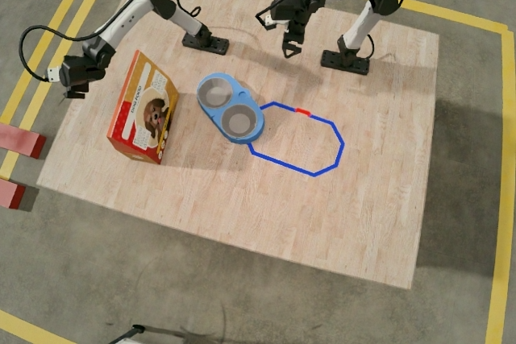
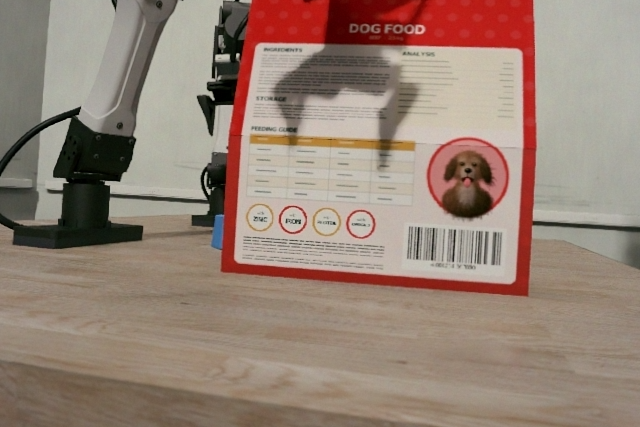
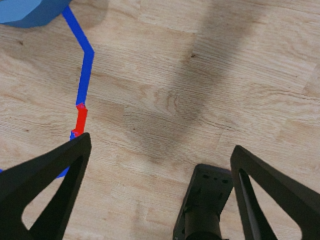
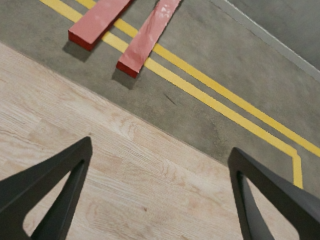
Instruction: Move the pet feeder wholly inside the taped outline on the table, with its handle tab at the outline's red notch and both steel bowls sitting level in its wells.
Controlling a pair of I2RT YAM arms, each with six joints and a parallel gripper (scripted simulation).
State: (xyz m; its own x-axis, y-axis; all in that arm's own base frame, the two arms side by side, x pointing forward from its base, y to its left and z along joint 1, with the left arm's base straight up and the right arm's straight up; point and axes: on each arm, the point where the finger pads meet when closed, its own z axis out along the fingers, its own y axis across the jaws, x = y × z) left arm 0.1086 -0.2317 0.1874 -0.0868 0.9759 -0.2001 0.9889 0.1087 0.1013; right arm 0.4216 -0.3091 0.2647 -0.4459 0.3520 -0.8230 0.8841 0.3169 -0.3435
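Now: right hand 530 mm to the right of the blue pet feeder, 260 mm above it and 100 mm past it. Also, from my right hand: blue taped outline (790 mm to the left, 280 mm below, 20 mm behind); dog food box (250 mm to the left, 130 mm below, 20 mm ahead).
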